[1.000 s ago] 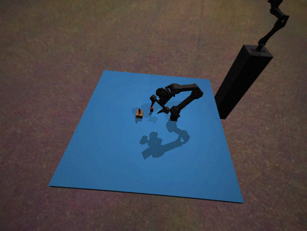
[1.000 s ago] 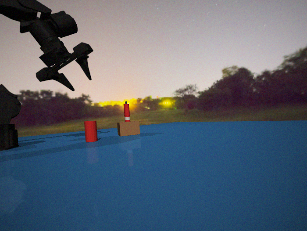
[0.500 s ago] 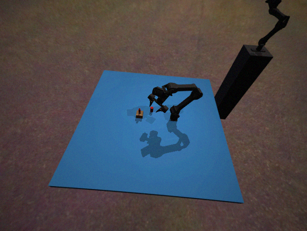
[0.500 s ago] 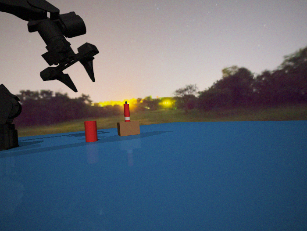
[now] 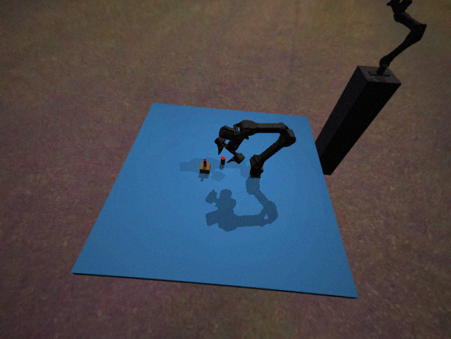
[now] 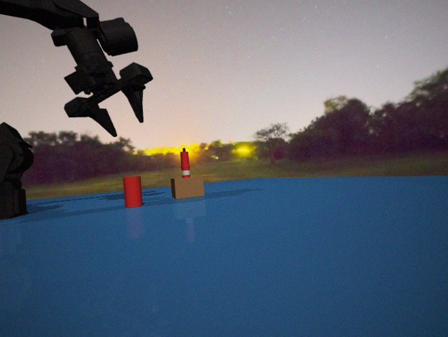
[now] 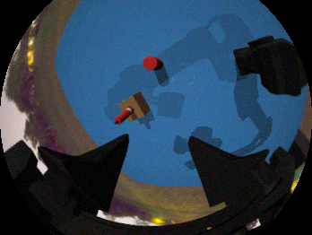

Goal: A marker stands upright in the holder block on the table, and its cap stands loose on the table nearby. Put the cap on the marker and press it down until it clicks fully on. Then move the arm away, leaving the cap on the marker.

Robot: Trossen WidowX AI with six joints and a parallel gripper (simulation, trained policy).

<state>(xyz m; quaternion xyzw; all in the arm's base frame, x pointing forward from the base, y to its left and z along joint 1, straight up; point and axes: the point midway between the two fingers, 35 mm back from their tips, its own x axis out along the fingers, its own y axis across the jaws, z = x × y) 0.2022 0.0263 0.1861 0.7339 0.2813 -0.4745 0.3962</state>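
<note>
The red cap is 130 mm below my gripper tip and 90 mm to the right of it. From my gripper tip the other things lie so: brown holder block: 130 mm below, 110 mm ahead, 20 mm to the right; then red marker: 110 mm ahead, 70 mm below, 20 mm to the right.
</note>
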